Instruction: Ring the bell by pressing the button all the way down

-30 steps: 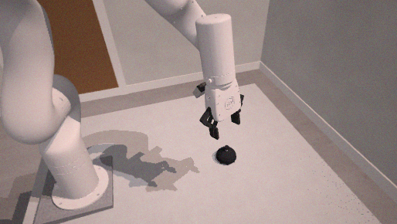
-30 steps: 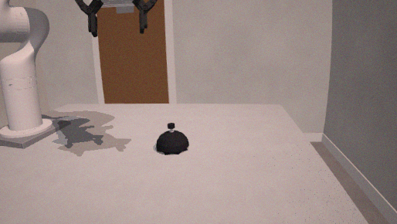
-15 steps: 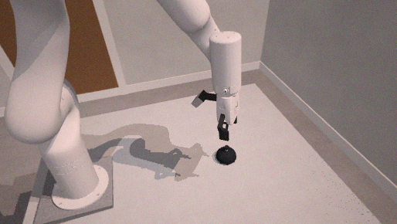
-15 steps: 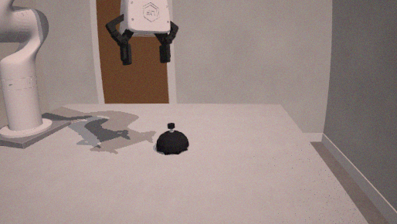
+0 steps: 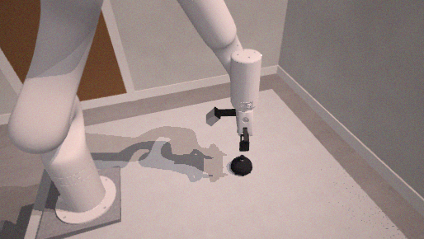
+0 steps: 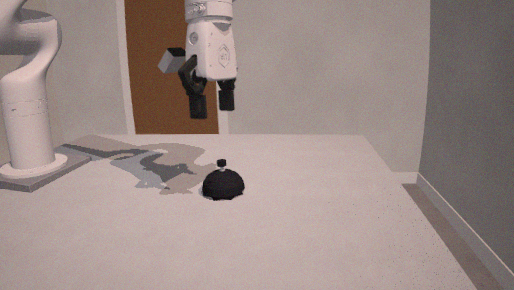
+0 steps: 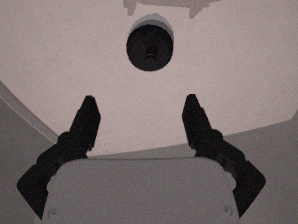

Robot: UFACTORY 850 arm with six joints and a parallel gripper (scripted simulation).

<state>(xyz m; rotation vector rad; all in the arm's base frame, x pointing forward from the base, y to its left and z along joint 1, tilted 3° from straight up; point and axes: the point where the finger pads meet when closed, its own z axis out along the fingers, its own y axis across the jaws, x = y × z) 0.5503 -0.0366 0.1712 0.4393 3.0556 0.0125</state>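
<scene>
Right now my hand is 1 cm short of the small black button, 1 cm to the right of it and 11 cm above it. Round my hand: bell (1 cm ahead, 1 cm to the left, 13 cm below).
</scene>
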